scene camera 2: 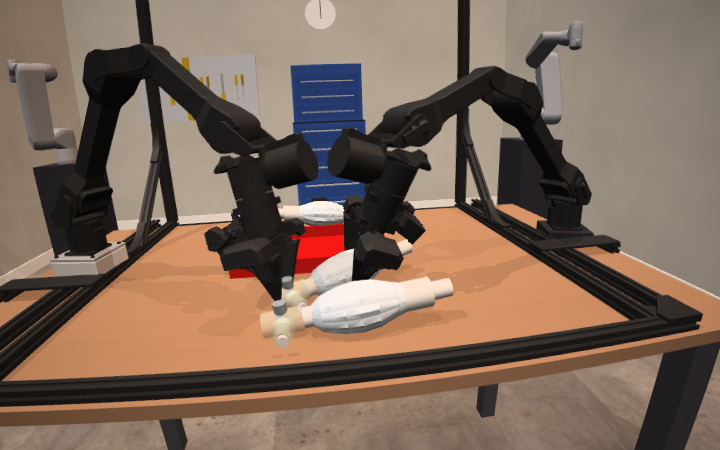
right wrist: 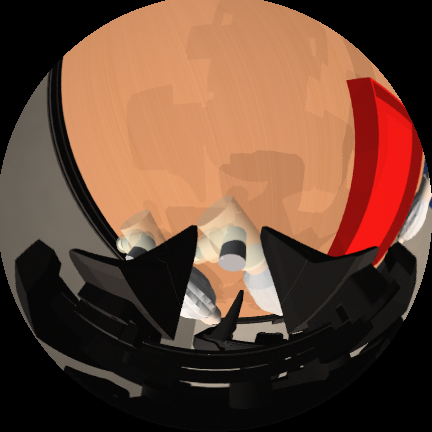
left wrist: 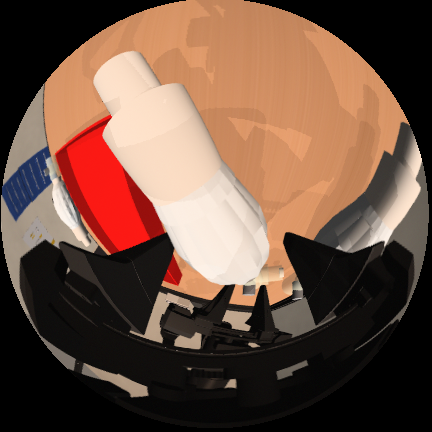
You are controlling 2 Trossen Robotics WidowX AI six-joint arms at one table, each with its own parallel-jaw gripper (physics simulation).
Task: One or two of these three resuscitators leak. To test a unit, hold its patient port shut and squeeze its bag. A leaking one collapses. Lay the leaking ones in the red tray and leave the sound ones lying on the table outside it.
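Frame: origin at the left arm's base, x left, y ahead, z down, level; millimetres.
Where they show: left gripper, fingertip midpoint: (scene camera 2: 350, 271) (right wrist: 275, 290) (left wrist: 231, 238); right gripper, fingertip midpoint: (scene camera 2: 284, 293) (right wrist: 229, 231); left arm's base, link origin: (scene camera 2: 564, 226); right arm's base, link origin: (scene camera 2: 88, 250).
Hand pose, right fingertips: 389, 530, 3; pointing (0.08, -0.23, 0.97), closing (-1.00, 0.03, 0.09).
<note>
Each offset is from my right fingertips to the centre of the thing, as dx, dy, dz.
The middle resuscitator @(-69, -89, -9) (scene camera 2: 333, 270) (left wrist: 215, 225) (right wrist: 227, 212) lies slantwise in front of the red tray @(-243, +31, +10) (scene camera 2: 321, 247) (left wrist: 95, 185) (right wrist: 395, 165). My right gripper (scene camera 2: 285, 285) (right wrist: 229, 231) is shut on its pale valve head. My left gripper (left wrist: 231, 238) is open, with its fingers either side of the rounded white bag; contact is unclear. In scene camera 2 the left gripper hides part of the bag. The front resuscitator @(+49, -128, -9) (scene camera 2: 358, 306) (right wrist: 137, 237) lies nearest the table's front edge, its bag rounded. The third resuscitator (scene camera 2: 321, 212) (left wrist: 65, 202) (right wrist: 416, 215) lies behind the tray.
The black frame rail (scene camera 2: 339, 366) runs along the table's front edge. The front resuscitator lies close beside the middle one, with their valve heads almost together in scene camera 2. Both forearms lean inward over the table. A blue drawer cabinet (scene camera 2: 326, 92) stands behind the table.
</note>
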